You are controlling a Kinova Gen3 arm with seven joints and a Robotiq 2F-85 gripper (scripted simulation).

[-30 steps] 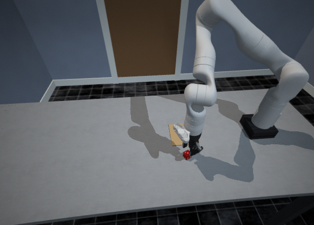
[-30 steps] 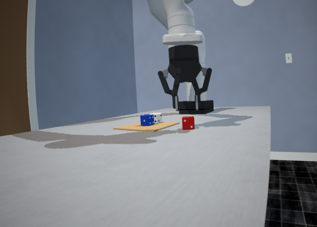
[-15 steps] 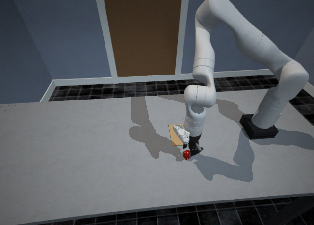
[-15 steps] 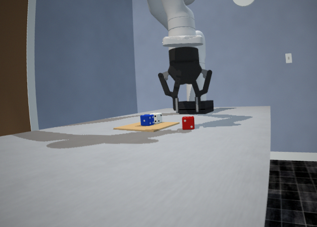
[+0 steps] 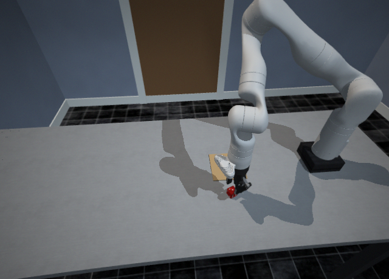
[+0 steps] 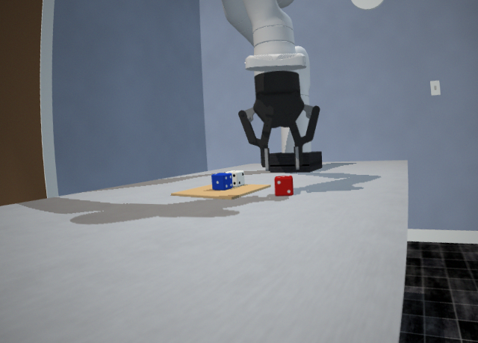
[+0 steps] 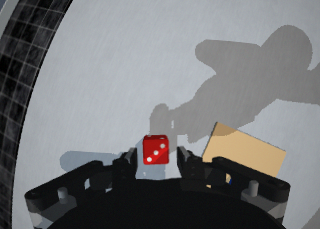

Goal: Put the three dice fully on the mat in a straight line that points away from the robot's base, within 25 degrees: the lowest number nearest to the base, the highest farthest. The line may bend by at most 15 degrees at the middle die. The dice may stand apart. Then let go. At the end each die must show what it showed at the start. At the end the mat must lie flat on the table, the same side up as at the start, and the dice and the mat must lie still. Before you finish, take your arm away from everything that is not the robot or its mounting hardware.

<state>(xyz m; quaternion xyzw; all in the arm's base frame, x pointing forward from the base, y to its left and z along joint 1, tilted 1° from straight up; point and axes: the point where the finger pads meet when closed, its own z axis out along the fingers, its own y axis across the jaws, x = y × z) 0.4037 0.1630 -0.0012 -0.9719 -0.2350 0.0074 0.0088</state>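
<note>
The red die is 40 mm below my hand. Round my hand: white die (140 mm to the right, 50 mm behind, 40 mm below); tan mat (130 mm to the right, 60 mm below); blue die (130 mm to the right, 40 mm below).
</note>
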